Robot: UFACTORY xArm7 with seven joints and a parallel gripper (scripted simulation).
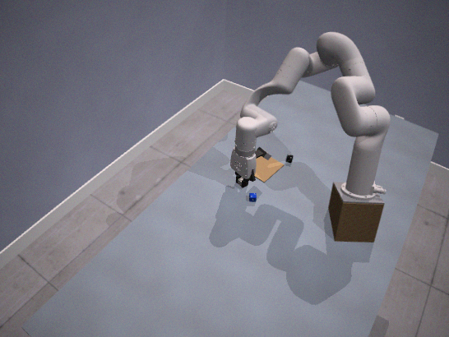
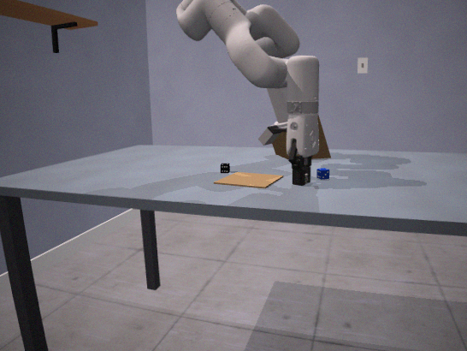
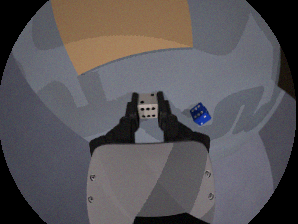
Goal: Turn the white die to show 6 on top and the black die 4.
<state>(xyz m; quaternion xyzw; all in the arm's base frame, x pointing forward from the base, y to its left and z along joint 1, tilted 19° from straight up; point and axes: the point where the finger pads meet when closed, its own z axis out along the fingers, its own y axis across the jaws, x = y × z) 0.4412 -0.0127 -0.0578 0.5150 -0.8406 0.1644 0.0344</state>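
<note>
My gripper is now 40 mm past the mat, 130 mm to the left of it and 20 mm above it. The rest, counted from my hand: blue die 70 mm behind, 60 mm to the left, 10 mm below; then white die 10 mm below; then black die 140 mm behind, 210 mm to the right, 10 mm below.
</note>
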